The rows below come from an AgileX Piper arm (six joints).
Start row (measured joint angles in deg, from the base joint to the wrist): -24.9 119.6 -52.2 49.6 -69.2 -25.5
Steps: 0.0 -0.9 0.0 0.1 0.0 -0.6; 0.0 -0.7 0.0 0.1 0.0 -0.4; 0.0 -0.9 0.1 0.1 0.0 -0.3; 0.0 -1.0 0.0 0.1 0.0 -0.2; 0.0 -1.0 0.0 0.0 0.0 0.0; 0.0 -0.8 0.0 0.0 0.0 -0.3; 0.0 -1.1 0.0 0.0 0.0 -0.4; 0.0 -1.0 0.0 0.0 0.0 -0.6; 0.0 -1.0 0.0 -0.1 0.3 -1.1
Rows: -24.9 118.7 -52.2 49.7 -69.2 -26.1; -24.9 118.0 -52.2 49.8 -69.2 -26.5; -24.9 117.1 -52.1 49.9 -69.2 -26.8; -24.9 116.1 -52.1 50.0 -69.2 -27.0; -24.9 115.1 -52.1 50.0 -69.2 -27.0; -24.9 114.3 -52.1 50.0 -69.2 -27.3; -24.9 113.2 -52.1 50.0 -69.2 -27.7; -24.9 112.2 -52.1 50.0 -69.2 -28.3; -24.9 111.2 -52.1 49.9 -68.9 -29.4
